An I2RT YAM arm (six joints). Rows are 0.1 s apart.
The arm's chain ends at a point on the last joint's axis. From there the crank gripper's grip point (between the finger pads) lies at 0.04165 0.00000 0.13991 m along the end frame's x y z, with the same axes.
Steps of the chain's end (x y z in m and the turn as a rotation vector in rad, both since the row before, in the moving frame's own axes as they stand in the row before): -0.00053, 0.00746, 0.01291, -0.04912, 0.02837, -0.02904; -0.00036, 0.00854, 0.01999, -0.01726, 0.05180, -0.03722; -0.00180, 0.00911, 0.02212, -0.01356, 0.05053, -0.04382; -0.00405, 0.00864, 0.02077, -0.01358, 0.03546, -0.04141
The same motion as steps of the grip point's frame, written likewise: 0.00350, 0.01303, 0.01153, -0.04912, 0.02837, -0.02904; 0.00684, 0.00925, 0.01764, -0.01726, 0.05180, -0.03722; 0.00521, 0.00901, 0.01984, -0.01356, 0.05053, -0.04382; 0.00089, 0.00870, 0.01920, -0.01358, 0.03546, -0.04141
